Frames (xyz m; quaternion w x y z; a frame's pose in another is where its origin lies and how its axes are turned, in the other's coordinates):
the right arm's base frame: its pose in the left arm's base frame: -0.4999 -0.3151 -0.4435 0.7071 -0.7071 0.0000 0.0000
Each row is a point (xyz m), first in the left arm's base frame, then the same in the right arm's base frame.
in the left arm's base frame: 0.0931 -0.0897 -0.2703
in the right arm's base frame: 0.5930 -0.1732 0.2254
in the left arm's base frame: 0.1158 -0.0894 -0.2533
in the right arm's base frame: 0.6157 -0.1902 0.2257
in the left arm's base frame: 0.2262 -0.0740 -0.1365
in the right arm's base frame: 0.7261 -0.3070 0.2411
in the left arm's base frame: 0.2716 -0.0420 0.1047
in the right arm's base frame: 0.7715 -0.5482 0.2731
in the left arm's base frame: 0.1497 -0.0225 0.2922
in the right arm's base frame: 0.6496 -0.7357 0.2926
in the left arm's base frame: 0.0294 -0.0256 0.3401
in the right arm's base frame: 0.5293 -0.7836 0.2895
